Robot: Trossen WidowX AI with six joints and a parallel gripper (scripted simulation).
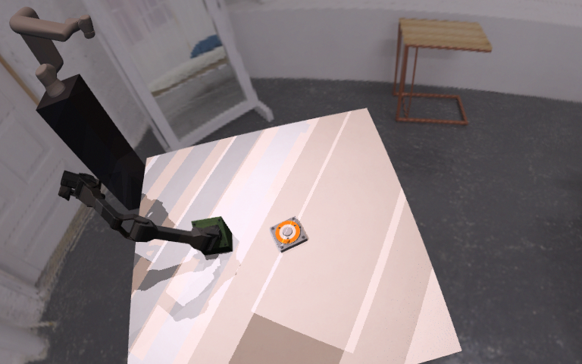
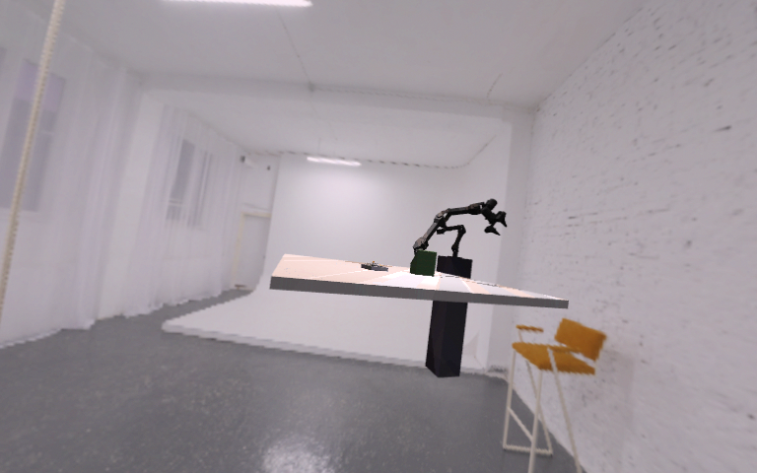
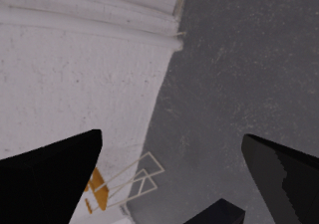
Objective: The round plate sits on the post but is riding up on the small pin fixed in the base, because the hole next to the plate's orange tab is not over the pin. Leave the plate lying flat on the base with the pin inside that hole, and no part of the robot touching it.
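Now: gripper tip 830 mm short of the round plate, 320 mm above it and 180 mm to the left of it. The rest, counted from my gripper tip: base (840 mm ahead, 340 mm below, 160 mm to the right).
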